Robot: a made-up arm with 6 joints. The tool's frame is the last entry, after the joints.
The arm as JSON. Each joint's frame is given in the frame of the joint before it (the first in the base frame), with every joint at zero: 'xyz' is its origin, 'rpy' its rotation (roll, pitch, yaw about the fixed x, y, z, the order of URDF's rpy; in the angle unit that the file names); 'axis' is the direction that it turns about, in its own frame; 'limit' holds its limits. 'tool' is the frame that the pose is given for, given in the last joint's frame.
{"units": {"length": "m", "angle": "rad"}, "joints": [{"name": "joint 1", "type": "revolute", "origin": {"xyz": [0.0, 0.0, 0.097], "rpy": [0.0, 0.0, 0.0]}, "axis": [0.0, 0.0, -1.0], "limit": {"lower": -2.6, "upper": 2.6}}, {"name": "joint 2", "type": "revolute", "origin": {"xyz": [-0.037, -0.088, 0.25], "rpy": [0.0, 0.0, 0.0]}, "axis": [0.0, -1.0, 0.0], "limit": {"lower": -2.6, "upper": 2.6}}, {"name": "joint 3", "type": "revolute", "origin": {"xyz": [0.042, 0.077, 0.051], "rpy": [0.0, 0.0, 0.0]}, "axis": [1.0, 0.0, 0.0], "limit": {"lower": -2.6, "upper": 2.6}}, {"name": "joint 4", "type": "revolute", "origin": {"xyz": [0.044, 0.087, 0.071], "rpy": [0.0, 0.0, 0.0]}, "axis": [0.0, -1.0, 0.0], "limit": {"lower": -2.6, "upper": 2.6}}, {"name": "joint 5", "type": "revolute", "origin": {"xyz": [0.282, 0.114, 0.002], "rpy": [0.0, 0.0, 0.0]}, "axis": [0.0, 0.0, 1.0], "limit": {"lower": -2.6, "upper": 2.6}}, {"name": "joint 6", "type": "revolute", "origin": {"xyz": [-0.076, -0.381, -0.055], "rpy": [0.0, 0.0, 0.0]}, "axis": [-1.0, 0.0, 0.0], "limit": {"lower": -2.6, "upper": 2.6}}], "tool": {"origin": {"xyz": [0.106, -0.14, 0.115], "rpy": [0.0, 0.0, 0.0]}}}
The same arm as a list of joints. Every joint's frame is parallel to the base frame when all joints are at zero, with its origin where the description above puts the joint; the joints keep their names.
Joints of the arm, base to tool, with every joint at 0 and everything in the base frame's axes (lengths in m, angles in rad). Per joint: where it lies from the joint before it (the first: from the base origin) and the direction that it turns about. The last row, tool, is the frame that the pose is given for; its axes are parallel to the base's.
joint 1: offset 0.0000 0.0000 0.0970 axis 0 0 -1
joint 2: offset -0.0370 -0.0880 0.2500 axis 0 -1 0
joint 3: offset 0.0420 0.0770 0.0510 axis 1 0 0
joint 4: offset 0.0440 0.0870 0.0710 axis 0 -1 0
joint 5: offset 0.2820 0.1140 0.0020 axis 0 0 1
joint 6: offset -0.0760 -0.3810 -0.0550 axis -1 0 0
tool: offset 0.1060 -0.1400 0.1150
Joint limits (rad, base to tool): -2.6000..2.6000 -2.6000..2.6000 -2.6000..2.6000 -2.6000..2.6000 -2.6000..2.6000 -2.6000..2.6000

